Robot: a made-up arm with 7 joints.
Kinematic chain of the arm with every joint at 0, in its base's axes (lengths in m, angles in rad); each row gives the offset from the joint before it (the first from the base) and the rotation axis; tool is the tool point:
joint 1: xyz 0 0 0.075 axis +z
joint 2: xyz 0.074 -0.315 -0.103 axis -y
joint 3: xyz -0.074 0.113 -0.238 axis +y
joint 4: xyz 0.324 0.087 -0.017 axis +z
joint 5: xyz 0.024 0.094 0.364 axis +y
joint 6: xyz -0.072 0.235 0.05 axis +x
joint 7: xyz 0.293 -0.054 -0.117 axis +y
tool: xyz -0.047 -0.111 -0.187
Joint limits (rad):
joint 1: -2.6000..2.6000
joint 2: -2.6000..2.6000
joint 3: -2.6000..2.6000
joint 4: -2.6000..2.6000
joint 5: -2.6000..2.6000
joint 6: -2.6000..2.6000
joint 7: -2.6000..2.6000
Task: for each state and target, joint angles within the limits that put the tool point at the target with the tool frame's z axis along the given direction. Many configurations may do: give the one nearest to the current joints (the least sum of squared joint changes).
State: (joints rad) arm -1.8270 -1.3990 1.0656 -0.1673 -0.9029 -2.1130 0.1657
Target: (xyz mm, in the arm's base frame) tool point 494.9 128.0 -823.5 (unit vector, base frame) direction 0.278 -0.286 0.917
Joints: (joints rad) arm -2.4817 -1.5609 1.4959 -0.1276 -0.7021 -2.6000 -0.7160
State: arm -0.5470 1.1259 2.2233 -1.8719 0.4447 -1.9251 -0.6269
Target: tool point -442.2 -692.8 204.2 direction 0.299 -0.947 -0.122
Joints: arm -1.4318 1.5509 1.8811 -2.0584 0.6423 -1.8189 -0.6432
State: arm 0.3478 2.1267 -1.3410 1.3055 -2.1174 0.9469 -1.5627
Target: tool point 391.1 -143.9 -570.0 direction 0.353 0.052 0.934
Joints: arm -0.3718 2.6000 -0.8145 1.7765 -1.4302 0.9023 -2.2659
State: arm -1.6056 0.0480 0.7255 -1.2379 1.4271 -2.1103 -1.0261
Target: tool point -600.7 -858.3 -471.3 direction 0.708 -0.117 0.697
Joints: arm -1.9666 0.2763 0.7399 -0.7733 0.8996 -2.6000 -1.2163
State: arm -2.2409 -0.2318 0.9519 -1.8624 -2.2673 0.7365 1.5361
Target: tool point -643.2 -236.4 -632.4 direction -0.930 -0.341 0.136
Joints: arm -2.4211 0.2303 1.3861 -1.6073 -1.4010 0.9390 1.9000
